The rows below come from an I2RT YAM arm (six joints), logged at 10 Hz.
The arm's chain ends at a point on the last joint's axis. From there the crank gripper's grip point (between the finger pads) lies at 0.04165 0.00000 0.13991 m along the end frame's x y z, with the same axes.
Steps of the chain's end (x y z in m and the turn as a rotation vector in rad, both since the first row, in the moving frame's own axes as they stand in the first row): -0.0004, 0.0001, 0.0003, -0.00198, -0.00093, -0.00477; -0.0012, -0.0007, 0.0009, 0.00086, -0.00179, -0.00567; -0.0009, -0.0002, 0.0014, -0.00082, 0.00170, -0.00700; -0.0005, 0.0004, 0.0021, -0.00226, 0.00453, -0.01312; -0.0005, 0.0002, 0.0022, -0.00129, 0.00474, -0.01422; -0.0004, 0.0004, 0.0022, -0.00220, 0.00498, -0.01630; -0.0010, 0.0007, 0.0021, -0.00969, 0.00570, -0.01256; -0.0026, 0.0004, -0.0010, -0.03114, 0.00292, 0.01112; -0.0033, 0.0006, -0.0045, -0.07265, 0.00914, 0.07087
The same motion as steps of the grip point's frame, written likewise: -0.0005, 0.0002, 0.0003, -0.00198, -0.00093, -0.00477; -0.0015, -0.0011, 0.0010, 0.00086, -0.00179, -0.00567; -0.0007, -0.0004, 0.0013, -0.00082, 0.00170, -0.00700; 0.0001, 0.0002, 0.0019, -0.00226, 0.00453, -0.01312; 0.0002, -0.0002, 0.0020, -0.00129, 0.00474, -0.01422; 0.0003, 0.0000, 0.0020, -0.00220, 0.00498, -0.01630; -0.0002, 0.0015, 0.0019, -0.00969, 0.00570, -0.01256; -0.0022, 0.0052, -0.0012, -0.03114, 0.00292, 0.01112; -0.0025, 0.0137, -0.0054, -0.07265, 0.00914, 0.07087
